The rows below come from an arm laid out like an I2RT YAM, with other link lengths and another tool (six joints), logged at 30 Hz.
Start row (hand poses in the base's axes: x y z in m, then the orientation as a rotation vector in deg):
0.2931 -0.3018 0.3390 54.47 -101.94 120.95
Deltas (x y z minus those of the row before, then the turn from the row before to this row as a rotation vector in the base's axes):
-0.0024 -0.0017 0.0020 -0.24 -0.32 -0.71
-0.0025 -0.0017 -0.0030 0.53 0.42 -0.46
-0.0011 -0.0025 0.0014 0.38 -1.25 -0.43
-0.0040 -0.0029 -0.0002 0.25 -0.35 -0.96
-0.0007 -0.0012 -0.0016 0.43 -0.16 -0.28
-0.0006 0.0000 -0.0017 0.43 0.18 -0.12
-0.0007 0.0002 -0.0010 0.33 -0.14 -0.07
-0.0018 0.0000 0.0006 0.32 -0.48 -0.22
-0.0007 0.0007 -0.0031 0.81 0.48 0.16
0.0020 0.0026 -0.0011 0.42 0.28 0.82
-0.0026 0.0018 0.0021 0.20 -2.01 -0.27
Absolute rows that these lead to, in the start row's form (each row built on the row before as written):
0.2907 -0.3035 0.3410 53.35 -101.87 120.96
0.2882 -0.3052 0.3380 53.36 -102.36 119.96
0.2871 -0.3077 0.3394 51.88 -103.47 120.47
0.2831 -0.3106 0.3392 50.58 -104.01 120.00
0.2824 -0.3118 0.3376 50.24 -104.63 119.65
0.2818 -0.3118 0.3359 50.37 -105.06 119.12
0.2811 -0.3116 0.3349 50.25 -105.53 118.95
0.2793 -0.3116 0.3355 49.66 -106.17 118.97
0.2786 -0.3109 0.3324 50.45 -106.89 118.06
0.2806 -0.3083 0.3313 51.71 -107.19 117.99
0.2780 -0.3065 0.3334 49.70 -108.45 119.34

